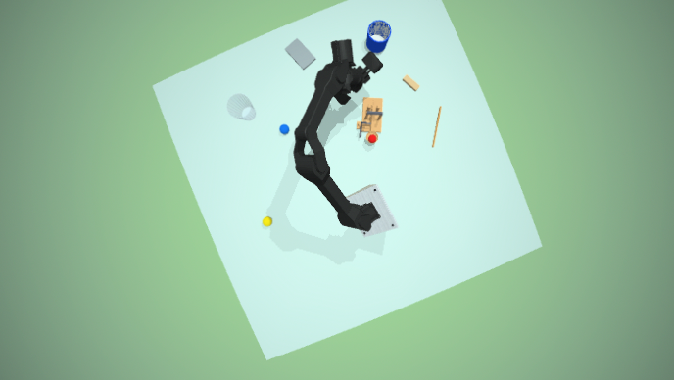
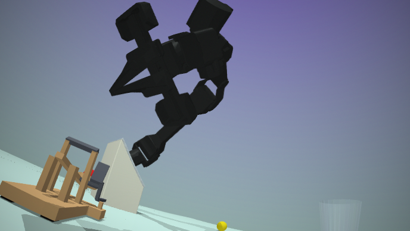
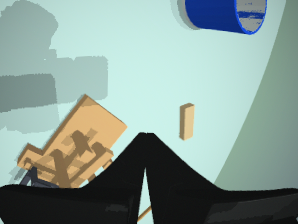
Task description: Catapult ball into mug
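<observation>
Now: the red ball 190 mm behind my gripper tip, 100 mm below it and 60 mm to the left of it. The rest, counted from my gripper tip: small blue ball (170 mm ahead, 150 mm below, 20 mm to the left); blue mug (170 mm to the right, 150 mm ahead, 130 mm below); catapult (120 mm behind, 110 mm below, 40 mm to the left).
</observation>
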